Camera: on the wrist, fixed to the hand. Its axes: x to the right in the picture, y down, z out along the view.
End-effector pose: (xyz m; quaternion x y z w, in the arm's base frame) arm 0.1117 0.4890 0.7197 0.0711 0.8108 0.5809 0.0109
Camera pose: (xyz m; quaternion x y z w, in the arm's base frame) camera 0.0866 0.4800 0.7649 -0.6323 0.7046 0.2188 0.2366
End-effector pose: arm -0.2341 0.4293 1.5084 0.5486 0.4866 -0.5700 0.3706
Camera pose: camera -0.1950 0.4476 1.4786 -0.2107 -0.6570 0.6248 0.3655
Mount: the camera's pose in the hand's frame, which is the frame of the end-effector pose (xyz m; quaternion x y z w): 0.0266 0.0372 -0.0257 0.2082 0.1987 -0.6978 0.6560
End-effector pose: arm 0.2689 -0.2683 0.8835 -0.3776 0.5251 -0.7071 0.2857
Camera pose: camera 0.2331 -0.2867 0.8499 0.4141 0.0095 0.8476 0.3317
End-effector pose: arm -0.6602 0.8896 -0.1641 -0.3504 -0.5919 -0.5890 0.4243
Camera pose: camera -0.6344 0.8640 -0.1263 0.3885 -0.6711 -0.6288 0.0579
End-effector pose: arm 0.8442 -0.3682 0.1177 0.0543 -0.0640 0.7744 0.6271
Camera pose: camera 0.8022 -0.3459 0.0956 0.0570 0.2817 0.0945 0.9531
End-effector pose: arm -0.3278 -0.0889 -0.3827 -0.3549 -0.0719 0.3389 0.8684
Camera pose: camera -0.3182 -0.0672 -0.4295 -0.0692 -0.0517 -0.4392 0.8942
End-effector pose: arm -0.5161 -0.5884 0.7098 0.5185 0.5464 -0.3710 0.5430
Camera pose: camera -0.4820 -0.5522 0.6931 -0.1456 -0.7509 0.6330 0.1192
